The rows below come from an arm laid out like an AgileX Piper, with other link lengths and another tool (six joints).
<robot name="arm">
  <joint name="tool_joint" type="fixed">
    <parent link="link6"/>
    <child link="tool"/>
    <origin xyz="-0.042 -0.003 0.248" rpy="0 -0.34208 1.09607"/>
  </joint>
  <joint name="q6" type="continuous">
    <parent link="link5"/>
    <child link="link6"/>
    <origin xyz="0.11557 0 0" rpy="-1.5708 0 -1.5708"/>
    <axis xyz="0 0 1"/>
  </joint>
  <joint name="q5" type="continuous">
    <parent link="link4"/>
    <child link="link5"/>
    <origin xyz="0 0 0" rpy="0 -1.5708 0"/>
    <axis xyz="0 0 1"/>
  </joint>
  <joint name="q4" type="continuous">
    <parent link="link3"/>
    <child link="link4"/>
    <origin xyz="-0.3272 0.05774 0" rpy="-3.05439 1.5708 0"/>
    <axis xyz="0 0 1"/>
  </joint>
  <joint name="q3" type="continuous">
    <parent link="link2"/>
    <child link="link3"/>
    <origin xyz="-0.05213 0.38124 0" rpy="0 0 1.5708"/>
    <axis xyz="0 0 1"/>
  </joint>
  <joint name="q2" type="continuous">
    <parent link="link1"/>
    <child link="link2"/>
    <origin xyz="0 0 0" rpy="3.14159 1.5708 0"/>
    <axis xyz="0 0 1"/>
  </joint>
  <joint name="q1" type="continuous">
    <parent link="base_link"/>
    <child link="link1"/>
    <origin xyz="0 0 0.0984" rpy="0 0 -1.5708"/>
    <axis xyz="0 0 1"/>
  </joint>
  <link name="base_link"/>
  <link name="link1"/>
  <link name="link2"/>
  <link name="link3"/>
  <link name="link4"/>
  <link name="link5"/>
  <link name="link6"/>
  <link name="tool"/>
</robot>
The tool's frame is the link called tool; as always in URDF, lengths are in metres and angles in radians. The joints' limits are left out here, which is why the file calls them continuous.
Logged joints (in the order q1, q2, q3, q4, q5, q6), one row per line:
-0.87, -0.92, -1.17, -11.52, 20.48, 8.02
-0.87, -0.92, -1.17, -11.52, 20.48, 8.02
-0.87, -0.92, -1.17, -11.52, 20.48, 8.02
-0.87, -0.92, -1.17, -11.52, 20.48, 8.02
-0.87, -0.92, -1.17, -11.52, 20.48, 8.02
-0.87, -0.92, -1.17, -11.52, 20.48, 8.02
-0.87, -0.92, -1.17, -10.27, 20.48, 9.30
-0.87, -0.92, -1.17, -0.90, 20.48, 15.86
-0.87, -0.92, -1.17, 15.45, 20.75, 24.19
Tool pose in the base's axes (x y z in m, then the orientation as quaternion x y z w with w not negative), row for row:
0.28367, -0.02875, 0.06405, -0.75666, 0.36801, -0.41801, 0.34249
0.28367, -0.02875, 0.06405, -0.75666, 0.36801, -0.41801, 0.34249
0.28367, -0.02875, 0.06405, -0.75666, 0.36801, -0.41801, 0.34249
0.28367, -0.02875, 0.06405, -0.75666, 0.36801, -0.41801, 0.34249
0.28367, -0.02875, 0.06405, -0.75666, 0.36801, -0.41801, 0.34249
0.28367, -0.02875, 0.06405, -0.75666, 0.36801, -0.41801, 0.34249
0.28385, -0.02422, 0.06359, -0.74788, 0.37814, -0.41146, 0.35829
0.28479, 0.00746, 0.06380, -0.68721, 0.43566, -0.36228, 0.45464
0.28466, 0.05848, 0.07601, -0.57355, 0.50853, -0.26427, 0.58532
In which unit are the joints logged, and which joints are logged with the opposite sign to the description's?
The joints are logged in degrees. Opposite sign: q3.
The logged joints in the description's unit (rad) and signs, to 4 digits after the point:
-0.0152, -0.0161, 0.0204, -0.2011, 0.3574, 0.1400
-0.0152, -0.0161, 0.0204, -0.2011, 0.3574, 0.1400
-0.0152, -0.0161, 0.0204, -0.2011, 0.3574, 0.1400
-0.0152, -0.0161, 0.0204, -0.2011, 0.3574, 0.1400
-0.0152, -0.0161, 0.0204, -0.2011, 0.3574, 0.1400
-0.0152, -0.0161, 0.0204, -0.2011, 0.3574, 0.1400
-0.0152, -0.0161, 0.0204, -0.1792, 0.3574, 0.1623
-0.0152, -0.0161, 0.0204, -0.0157, 0.3574, 0.2768
-0.0152, -0.0161, 0.0204, 0.2697, 0.3622, 0.4222

